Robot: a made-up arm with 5 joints.
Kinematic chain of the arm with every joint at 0, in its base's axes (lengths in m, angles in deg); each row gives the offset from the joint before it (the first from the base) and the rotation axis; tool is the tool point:
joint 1: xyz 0 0 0.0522 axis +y
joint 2: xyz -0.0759 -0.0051 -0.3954 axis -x
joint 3: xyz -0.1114 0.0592 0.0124 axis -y
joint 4: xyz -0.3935 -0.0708 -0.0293 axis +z
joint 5: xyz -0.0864 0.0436 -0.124 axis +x
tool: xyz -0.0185 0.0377 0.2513
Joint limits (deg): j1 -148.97..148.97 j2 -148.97..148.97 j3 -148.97..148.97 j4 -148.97..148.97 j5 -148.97..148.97
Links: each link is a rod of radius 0.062 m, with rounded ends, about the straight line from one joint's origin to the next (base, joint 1, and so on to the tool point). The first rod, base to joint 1, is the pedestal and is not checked.
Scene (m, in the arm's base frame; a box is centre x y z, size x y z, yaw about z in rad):
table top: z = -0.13
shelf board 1: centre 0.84 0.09 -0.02 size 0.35 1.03 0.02 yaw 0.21
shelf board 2: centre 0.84 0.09 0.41 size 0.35 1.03 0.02 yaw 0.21
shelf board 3: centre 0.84 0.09 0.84 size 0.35 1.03 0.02 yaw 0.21
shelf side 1: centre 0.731 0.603 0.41 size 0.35 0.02 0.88 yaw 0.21
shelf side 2: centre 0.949 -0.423 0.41 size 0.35 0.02 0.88 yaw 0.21
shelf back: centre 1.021 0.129 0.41 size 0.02 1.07 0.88 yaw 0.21
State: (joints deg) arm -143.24 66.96 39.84 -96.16 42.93
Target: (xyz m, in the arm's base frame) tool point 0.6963 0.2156 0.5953
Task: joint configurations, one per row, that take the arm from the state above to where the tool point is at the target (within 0.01 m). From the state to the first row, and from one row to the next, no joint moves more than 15 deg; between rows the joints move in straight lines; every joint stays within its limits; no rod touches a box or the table.
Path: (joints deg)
1: -143.84 77.65 48.80 -102.06 31.87
2: -144.44 88.33 57.75 -107.96 20.81
3: -145.04 99.02 66.71 -113.87 9.74
4: -145.53 85.59 71.77 -118.25 13.85
5: -146.02 72.16 76.83 -122.64 17.96
6: -146.51 58.73 81.89 -127.03 22.07
7: -147.00 45.30 86.95 -131.42 26.18
8: -147.50 31.87 92.01 -135.81 30.29
9: -147.99 18.44 97.07 -140.19 34.40
10: -148.48 5.01 102.13 -144.58 38.51
11: -148.97 -8.42 107.19 -148.97 42.62
12: -148.97 -8.34 96.17 -138.77 49.21
13: -148.97 -8.25 85.16 -128.57 55.80
14: -148.97 -8.17 74.15 -118.37 62.39

